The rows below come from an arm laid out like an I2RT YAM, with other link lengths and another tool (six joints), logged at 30 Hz.
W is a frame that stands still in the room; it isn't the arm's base.
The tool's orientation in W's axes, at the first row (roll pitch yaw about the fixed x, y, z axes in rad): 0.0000, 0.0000, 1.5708
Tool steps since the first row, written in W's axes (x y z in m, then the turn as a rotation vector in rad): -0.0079, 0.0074, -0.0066, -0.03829, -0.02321, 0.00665; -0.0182, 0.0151, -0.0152, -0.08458, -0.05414, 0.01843; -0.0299, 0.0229, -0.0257, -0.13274, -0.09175, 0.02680; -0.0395, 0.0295, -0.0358, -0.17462, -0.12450, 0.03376; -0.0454, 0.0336, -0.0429, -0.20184, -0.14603, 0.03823
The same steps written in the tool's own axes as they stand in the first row. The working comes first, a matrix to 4 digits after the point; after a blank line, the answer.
The tool's axes in the first row as the columns of a matrix, in W's axes (used below as rounded here):
0.0000, -1.0000, 0.0000
1.0000, 0.0000, 0.0000
0.0000, 0.0000, 1.0000

0.0074, 0.0079, -0.0066, -0.02321, 0.03829, 0.00665; 0.0151, 0.0182, -0.0152, -0.05414, 0.08458, 0.01843; 0.0229, 0.0299, -0.0257, -0.09175, 0.13274, 0.02680; 0.0295, 0.0395, -0.0358, -0.12450, 0.17462, 0.03376; 0.0336, 0.0454, -0.0429, -0.14603, 0.20184, 0.03823
